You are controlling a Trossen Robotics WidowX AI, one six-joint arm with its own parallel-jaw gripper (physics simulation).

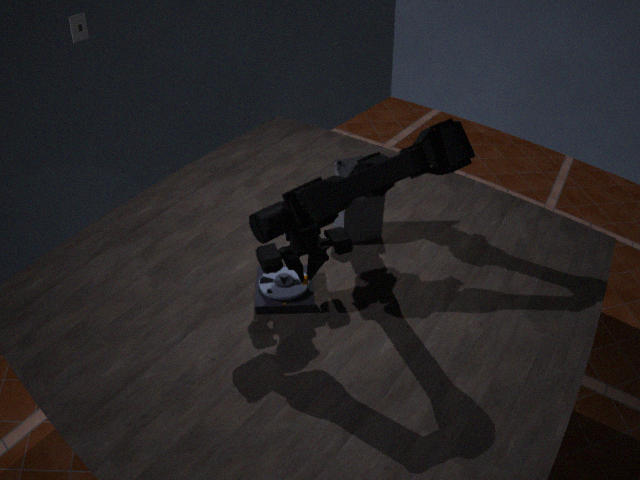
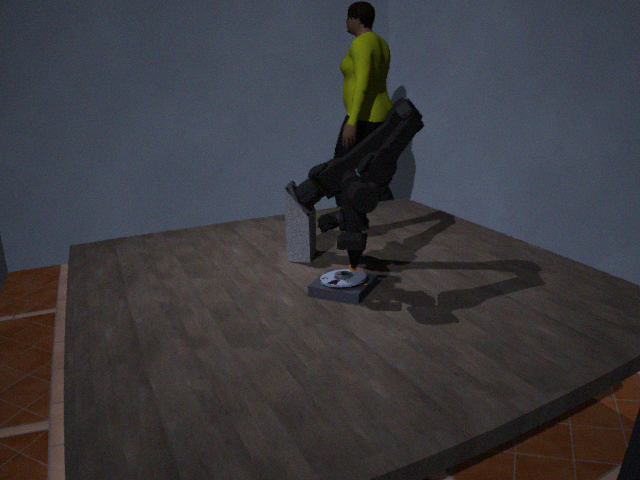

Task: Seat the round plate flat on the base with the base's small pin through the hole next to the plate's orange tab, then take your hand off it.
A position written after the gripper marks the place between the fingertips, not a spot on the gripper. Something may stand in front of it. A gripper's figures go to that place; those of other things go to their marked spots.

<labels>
The gripper (image 1: 305, 279) is 1.01 m from the lens. A round pale plate (image 1: 266, 283) is 1.02 m from the lens.
</labels>
